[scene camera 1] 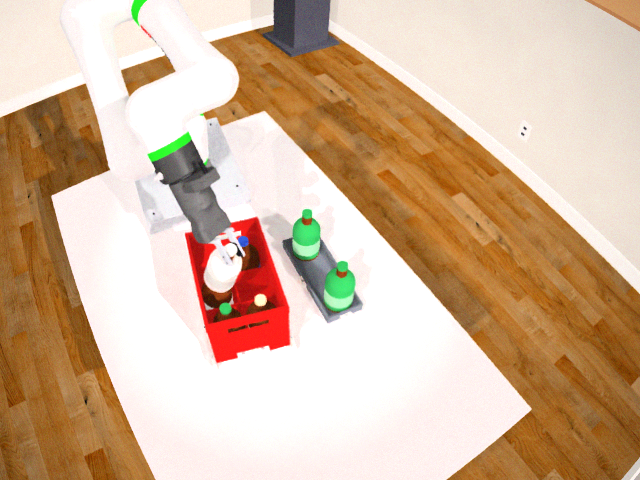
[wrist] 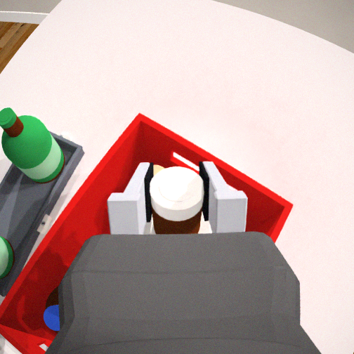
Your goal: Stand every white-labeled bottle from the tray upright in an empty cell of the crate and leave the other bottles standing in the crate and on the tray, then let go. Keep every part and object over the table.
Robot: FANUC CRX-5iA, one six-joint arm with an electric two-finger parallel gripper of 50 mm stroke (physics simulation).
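Places are measured from the arm's base along level axes (x ahead, y right, z down), in metres.
Pixels of known places: gripper, between the fingertips: (scene camera 1: 235, 260).
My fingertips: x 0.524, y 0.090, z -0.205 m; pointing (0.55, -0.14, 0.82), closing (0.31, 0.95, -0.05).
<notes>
For each thing: its top centre in the pictures, then the offset to it from my fingertips. "spot": a spot on its surface instead. Level surfaces: height alone.
- white-labeled bottle, centre of its top: (scene camera 1: 220, 241) dx -0.037, dy +0.013, dz -0.031 m
- red crate, centre of its top: (scene camera 1: 232, 268) dx -0.059, dy -0.013, dz +0.104 m
- brown bottle, centre of its top: (scene camera 1: 212, 274) dx -0.077, dy +0.032, dz +0.116 m
- blue cap, a spot on its surface: (scene camera 1: 243, 241) spot: dx -0.125, dy -0.076, dz +0.116 m
- cream cap, centre of its top: (scene camera 1: 260, 298) dx +0.038, dy -0.029, dz +0.116 m
- green cap, centre of its top: (scene camera 1: 225, 307) dx +0.017, dy +0.050, dz +0.116 m
- grey tray, a spot on its surface: (scene camera 1: 319, 268) spot: dx -0.054, dy -0.257, dz +0.274 m
- white table, height of its surface: dz +0.280 m
My gripper (scene camera 1: 233, 252) (wrist: 176, 180) is shut on the neck of a white-labeled bottle (scene camera 1: 222, 273) (wrist: 176, 223) with a white cap. The bottle leans slightly over the left side of the red crate (scene camera 1: 252, 339) (wrist: 107, 170); its base is hidden in the wrist view. A brown bottle (scene camera 1: 210, 296) shows below it in the crate. Other crate bottles have a blue cap (scene camera 1: 243, 241) (wrist: 52, 318), a cream cap (scene camera 1: 260, 299) (wrist: 159, 169) and a green cap (scene camera 1: 225, 308). The middle right cell looks empty. The grey tray (scene camera 1: 319, 268) (wrist: 20, 200) lies beside the crate.
Two green bottles stand on the tray, one at its back end (scene camera 1: 306, 238) (wrist: 4, 257) and one at its front end (scene camera 1: 339, 289) (wrist: 34, 150). The crate walls rise around the cells. The robot's base plate (scene camera 1: 232, 180) is behind the crate on the white table (scene camera 1: 330, 392).
</notes>
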